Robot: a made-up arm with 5 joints. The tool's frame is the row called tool.
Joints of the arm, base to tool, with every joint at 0 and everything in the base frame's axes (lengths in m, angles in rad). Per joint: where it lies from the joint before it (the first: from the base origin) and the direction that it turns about. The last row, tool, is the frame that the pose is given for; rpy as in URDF.
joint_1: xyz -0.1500 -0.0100 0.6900 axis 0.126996 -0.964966 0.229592
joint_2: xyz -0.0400 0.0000 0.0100 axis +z
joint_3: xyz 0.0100 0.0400 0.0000 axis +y
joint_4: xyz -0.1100 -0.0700 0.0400 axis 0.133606 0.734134 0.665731
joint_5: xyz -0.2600 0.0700 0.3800 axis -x
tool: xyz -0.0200 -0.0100 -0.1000 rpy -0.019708 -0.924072 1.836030
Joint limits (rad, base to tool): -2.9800..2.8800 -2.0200..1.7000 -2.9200..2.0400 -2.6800..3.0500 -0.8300..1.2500
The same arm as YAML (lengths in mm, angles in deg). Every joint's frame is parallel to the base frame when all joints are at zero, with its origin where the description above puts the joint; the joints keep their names.
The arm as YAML. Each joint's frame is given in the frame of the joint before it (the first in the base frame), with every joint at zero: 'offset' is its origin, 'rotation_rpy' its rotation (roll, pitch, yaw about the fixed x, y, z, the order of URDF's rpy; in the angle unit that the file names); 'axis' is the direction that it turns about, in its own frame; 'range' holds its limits. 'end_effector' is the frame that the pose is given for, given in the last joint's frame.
length_unit: mm
angle_unit: deg
chain:
  - id: joint_1
    offset: [-150.0, -10.0, 690.0]
    rotation_rpy: [0.0, 0.0, 0.0]
    axis: [0.126996, -0.964966, 0.229592]
    range: [-170.74, 165.01]
  - id: joint_2
    offset: [-40.0, 0.0, 10.0]
    rotation_rpy: [0.0, 0.0, 0.0]
    axis: "+z"
    range: [-115.74, 97.4]
  - id: joint_3
    offset: [10.0, 40.0, 0.0]
    rotation_rpy: [0.0, 0.0, 0.0]
    axis: "+y"
    range: [-167.3, 116.88]
  - id: joint_4
    offset: [-110.0, -70.0, 40.0]
    rotation_rpy: [0.0, 0.0, 0.0]
    axis: [0.133606, 0.734134, 0.665731]
    range: [-153.55, 174.75]
  - id: joint_5
    offset: [-260.0, 70.0, 380.0]
    rotation_rpy: [0.0, 0.0, 0.0]
    axis: "-x"
    range: [-47.56, 71.62]
end_effector:
  offset: [-20.0, -10.0, -100.0]
  rotation_rpy: [-1.13, -52.95, 105.2]

